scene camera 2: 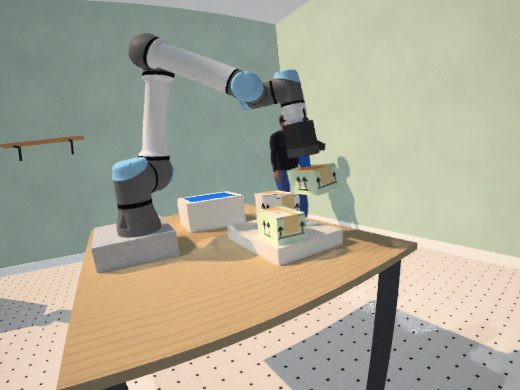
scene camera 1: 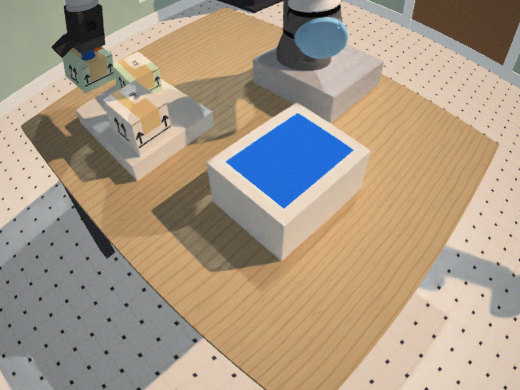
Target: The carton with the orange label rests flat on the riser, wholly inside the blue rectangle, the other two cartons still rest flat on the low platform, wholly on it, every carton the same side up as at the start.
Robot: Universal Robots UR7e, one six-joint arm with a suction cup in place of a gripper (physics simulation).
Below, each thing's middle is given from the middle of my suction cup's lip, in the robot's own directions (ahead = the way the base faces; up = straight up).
My suction cup is 30 mm to the left of the orange-label carton (scene camera 1: 88, 75) and 50 mm above it. Also, from my suction cup: white carton (scene camera 1: 140, 118) (30 mm behind, 140 mm to the left, 150 mm below); then low platform (scene camera 1: 189, 119) (70 mm behind, 60 mm to the left, 230 mm below); then pale green carton (scene camera 2: 280, 225) (130 mm behind, 30 mm to the right, 160 mm below).
